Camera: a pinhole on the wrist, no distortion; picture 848 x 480 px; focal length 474.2 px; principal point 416.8 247.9 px. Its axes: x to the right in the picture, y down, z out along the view. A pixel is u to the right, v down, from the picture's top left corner.
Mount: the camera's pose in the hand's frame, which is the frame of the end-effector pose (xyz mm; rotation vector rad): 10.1 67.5 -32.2 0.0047 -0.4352 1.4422
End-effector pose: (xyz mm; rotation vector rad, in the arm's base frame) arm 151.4 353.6 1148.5 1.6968 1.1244 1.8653
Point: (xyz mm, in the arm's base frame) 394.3 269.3 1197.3
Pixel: 708 324
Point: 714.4 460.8 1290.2
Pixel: 676 77
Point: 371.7 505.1 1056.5
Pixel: 289 102
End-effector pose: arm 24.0 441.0 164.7 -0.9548 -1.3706 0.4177
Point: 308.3 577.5 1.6
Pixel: behind the camera
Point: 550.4 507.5 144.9
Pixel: behind the camera
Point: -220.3 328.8 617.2
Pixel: outside the picture
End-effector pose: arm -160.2 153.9 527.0 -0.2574 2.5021 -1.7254
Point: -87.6 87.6 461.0
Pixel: 415 341
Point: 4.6 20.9 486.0
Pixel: 344 397
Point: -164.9 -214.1 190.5
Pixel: 722 56
